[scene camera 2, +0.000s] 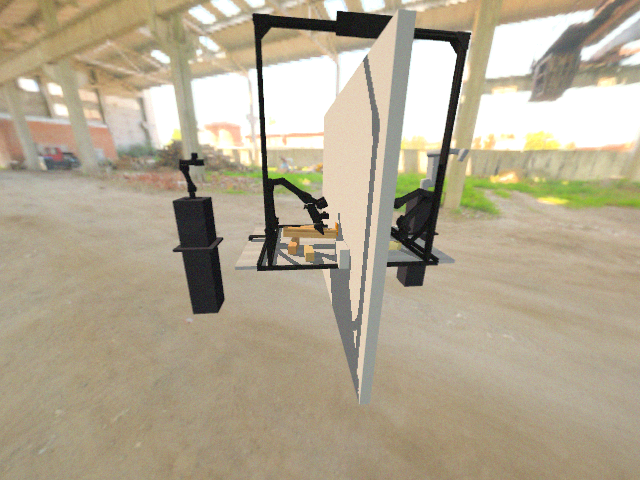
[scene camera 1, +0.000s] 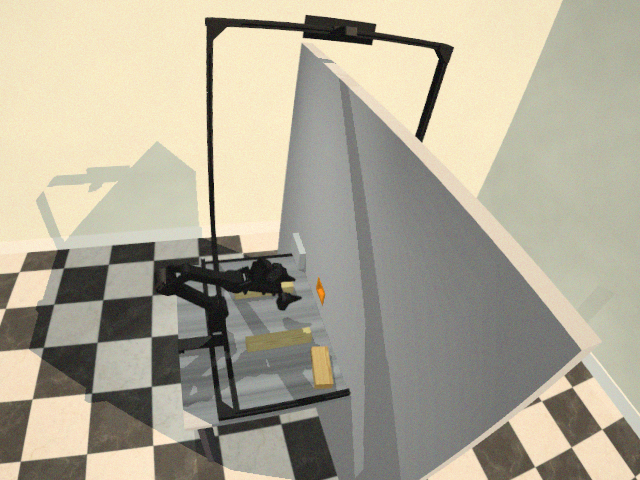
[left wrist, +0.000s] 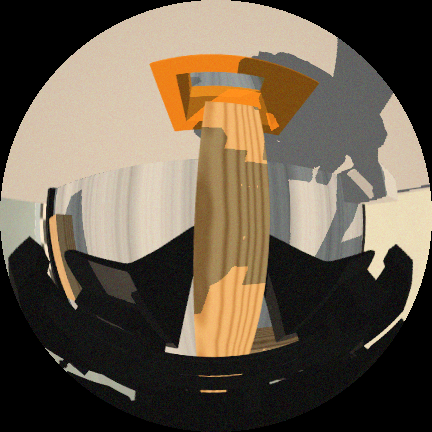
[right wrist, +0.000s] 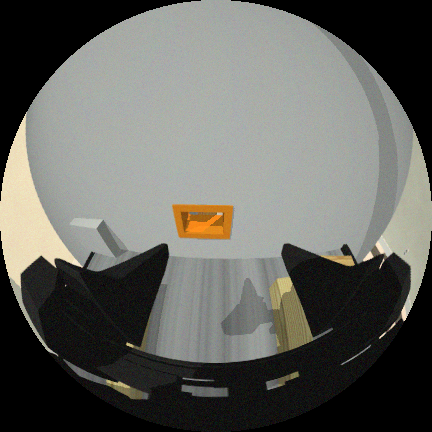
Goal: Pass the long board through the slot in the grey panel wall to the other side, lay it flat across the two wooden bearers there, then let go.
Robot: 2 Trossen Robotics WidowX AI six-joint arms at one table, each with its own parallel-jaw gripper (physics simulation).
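Frame: origin at the left arm's base, x ahead, y left, z up, level; centimetres.
Seen in the pictures: left gripper, fingertip midpoint: (scene camera 2: 323, 233) (left wrist: 224, 232); right gripper, fingertip midpoint: (scene camera 1: 298, 288) (right wrist: 227, 250); right arm's base, link origin: (scene camera 2: 402, 237) (scene camera 1: 216, 325).
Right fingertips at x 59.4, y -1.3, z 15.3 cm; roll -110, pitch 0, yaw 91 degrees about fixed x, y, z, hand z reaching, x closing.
Pixels of each thing's top centre, then the offset from my right fingertips to it. "spot": a spot on its surface instead.
- long board, top centre: (left wrist: 222, 365) (scene camera 2: 310, 227) dx -33.6, dy -2.1, dz -5.9 cm
- orange slot frame, top centre: (left wrist: 236, 45) (right wrist: 202, 195) (scene camera 1: 327, 284) dx -13.6, dy -3.1, dz -3.4 cm
- wooden block, top centre: (right wrist: 336, 265) (scene camera 1: 322, 364) dx -3.8, dy +26.6, dz -13.4 cm
- pale bracket, surface spot: (right wrist: 107, 235) spot: dx -9.9, dy -25.7, dz -11.1 cm
The long board (scene camera 2: 305, 233) (left wrist: 232, 200) is held above the table on the near side of the grey panel wall (scene camera 1: 439, 248) (scene camera 2: 356, 155) (left wrist: 90, 115) (right wrist: 215, 110). Its far end overlaps the lower edge of the orange slot frame (scene camera 1: 320, 297) (left wrist: 167, 85) (right wrist: 203, 207) in the left wrist view; I cannot tell whether it is inside. My left gripper (scene camera 2: 320, 228) (left wrist: 224, 232) is shut on the board. My right gripper (scene camera 1: 296, 288) (right wrist: 227, 250) is open and empty across the panel, facing the slot, above and between the bearers. One bearer (scene camera 1: 279, 339) (right wrist: 290, 310) shows clearly; the other bearer (scene camera 1: 253, 295) is partly hidden by the arm.
A wooden block (scene camera 1: 321, 366) (right wrist: 337, 260) lies by the panel beyond one bearer. A pale bracket (scene camera 1: 299, 252) (right wrist: 107, 235) stands against the panel. Two small blocks (scene camera 2: 293, 248) (scene camera 2: 309, 253) sit below the board. A black frame (scene camera 1: 210, 155) (scene camera 2: 262, 113) surrounds the table.
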